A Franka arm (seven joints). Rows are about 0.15 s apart.
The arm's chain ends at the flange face. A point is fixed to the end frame.
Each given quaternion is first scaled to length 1.
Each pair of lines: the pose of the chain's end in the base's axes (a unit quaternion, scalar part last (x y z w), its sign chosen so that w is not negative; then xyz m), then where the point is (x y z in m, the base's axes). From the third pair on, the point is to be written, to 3 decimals.
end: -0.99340, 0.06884, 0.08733, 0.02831, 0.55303, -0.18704, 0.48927
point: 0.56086 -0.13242 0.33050
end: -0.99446, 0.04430, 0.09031, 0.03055, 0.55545, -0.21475, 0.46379
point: 0.55993 -0.15839 0.30549
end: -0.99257, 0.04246, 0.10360, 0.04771, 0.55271, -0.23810, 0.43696
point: 0.553 -0.176 0.281
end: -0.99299, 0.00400, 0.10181, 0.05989, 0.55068, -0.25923, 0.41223
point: 0.548 -0.192 0.258
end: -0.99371, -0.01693, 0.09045, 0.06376, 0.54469, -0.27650, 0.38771
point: 0.543 -0.208 0.234
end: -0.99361, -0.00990, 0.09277, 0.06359, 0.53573, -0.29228, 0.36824
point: 0.534 -0.224 0.215
